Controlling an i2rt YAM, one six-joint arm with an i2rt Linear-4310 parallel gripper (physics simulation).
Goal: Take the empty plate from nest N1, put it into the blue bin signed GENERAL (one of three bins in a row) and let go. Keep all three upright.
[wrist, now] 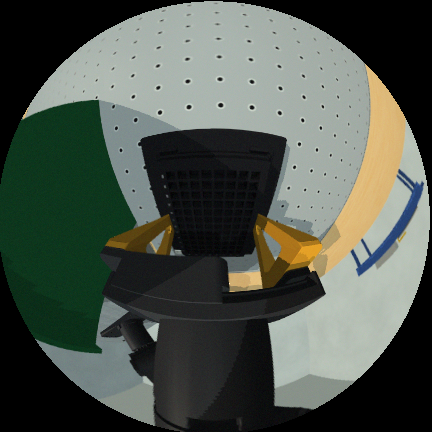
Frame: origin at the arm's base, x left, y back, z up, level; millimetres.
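Seen in the pictures: gripper, fingertip midpoint: [213,217]; arm's base, origin of the base link: [127,320].
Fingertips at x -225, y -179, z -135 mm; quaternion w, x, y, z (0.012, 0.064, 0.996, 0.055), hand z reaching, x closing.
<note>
Pixels of each thing's top centre, then the offset from my fingertips to it. "pt": a spot on its surface instead. Level surfaces: height alone.
- empty plate, middle of its top: [212,223] dx +0, dy -3, dz +12 mm
- pale perforated board, its level: dz -14 mm
- large dark green surface, surface spot: [55,200] pt dx +104, dy -87, dz +64 mm
The empty plate [214,192] is black with a grid of square wells, in the middle of the wrist view. Its near part lies between the fingers. My gripper [213,217] has its two orange fingers against the plate's left and right sides, shut on it. The plate's near end is partly hidden behind the black gripper body. Its shadow falls on the perforated board close beside it. No nest label can be read. The blue bin signed GENERAL cannot be made out in this view.
A pale perforated board [235,67] lies under and beyond the plate, with a light wooden edge [387,127] at the right. A large dark green surface [55,200] stands close on the left. A blue railed frame [395,232] shows beyond the wooden edge.
</note>
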